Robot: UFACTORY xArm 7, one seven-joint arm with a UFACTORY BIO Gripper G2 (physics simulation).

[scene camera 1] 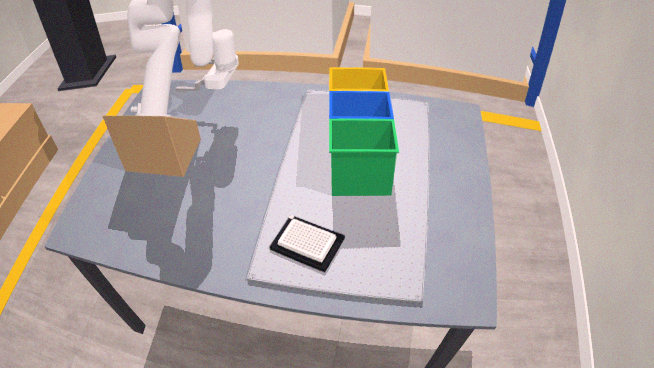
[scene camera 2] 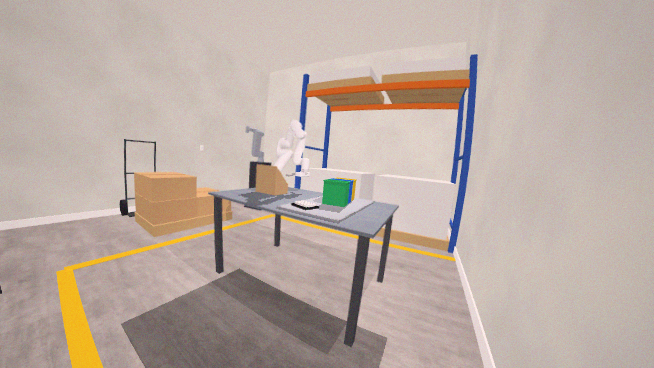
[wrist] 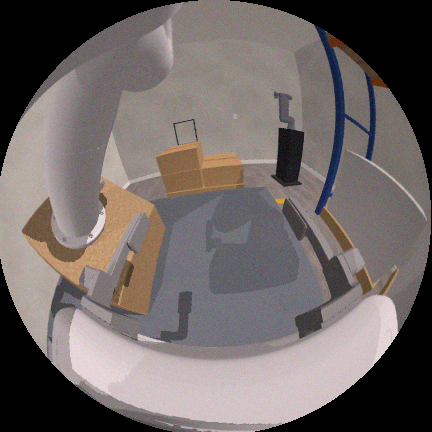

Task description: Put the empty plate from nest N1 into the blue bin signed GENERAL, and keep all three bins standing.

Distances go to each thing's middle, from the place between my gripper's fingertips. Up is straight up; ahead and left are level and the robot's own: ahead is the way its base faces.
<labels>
The yellow bin (scene camera 1: pixel 341 79) is 61 cm ahead of my hand, 10 cm to the right of it and 6 cm below it. From my hand the other things lie so: white well plate (scene camera 1: pixel 299 237) 59 cm to the right, 47 cm ahead, 13 cm below; then blue bin (scene camera 1: pixel 342 104) 61 cm ahead, 23 cm to the right, 6 cm below; then green bin (scene camera 1: pixel 363 152) 61 cm ahead, 36 cm to the right, 6 cm below.
</labels>
